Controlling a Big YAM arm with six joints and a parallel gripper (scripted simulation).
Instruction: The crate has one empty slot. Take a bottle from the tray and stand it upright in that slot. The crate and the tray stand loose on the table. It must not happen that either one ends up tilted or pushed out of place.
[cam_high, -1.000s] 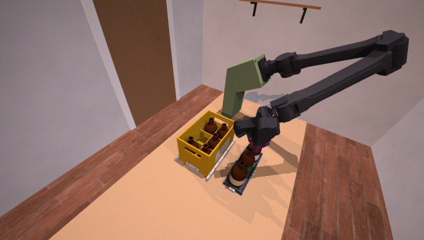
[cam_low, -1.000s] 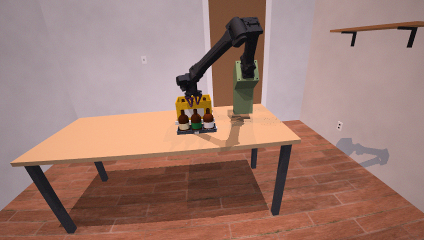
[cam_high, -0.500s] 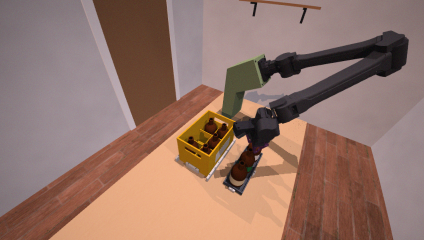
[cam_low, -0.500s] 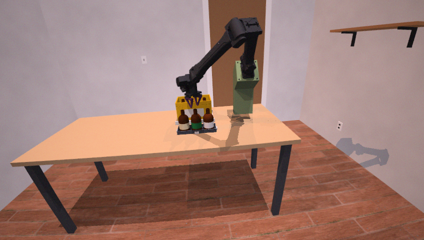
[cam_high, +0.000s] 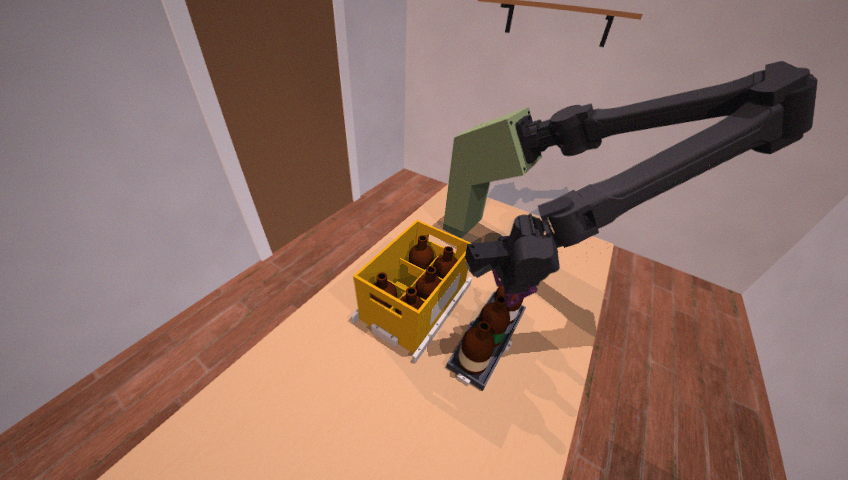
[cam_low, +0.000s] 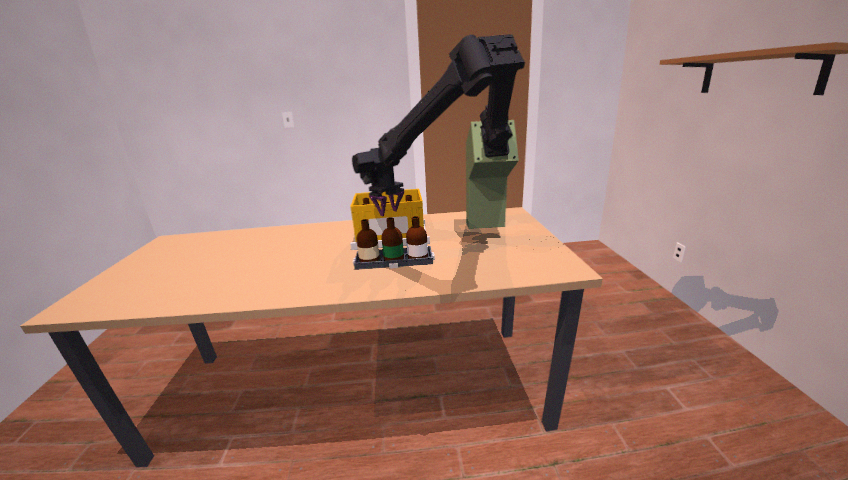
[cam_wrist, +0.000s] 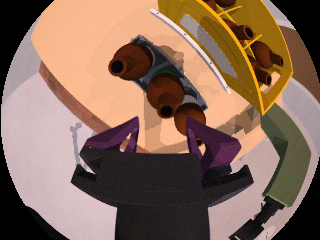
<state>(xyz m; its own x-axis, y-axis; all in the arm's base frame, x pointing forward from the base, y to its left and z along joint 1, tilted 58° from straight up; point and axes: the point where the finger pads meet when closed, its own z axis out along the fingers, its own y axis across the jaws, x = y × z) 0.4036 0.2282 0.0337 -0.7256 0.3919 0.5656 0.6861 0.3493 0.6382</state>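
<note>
My hand is 100 mm above the glass bottle. The rest, counted from my hand: dark tray (180 mm below); then yellow crate (20 mm ahead, 230 mm to the right, 110 mm below).
</note>
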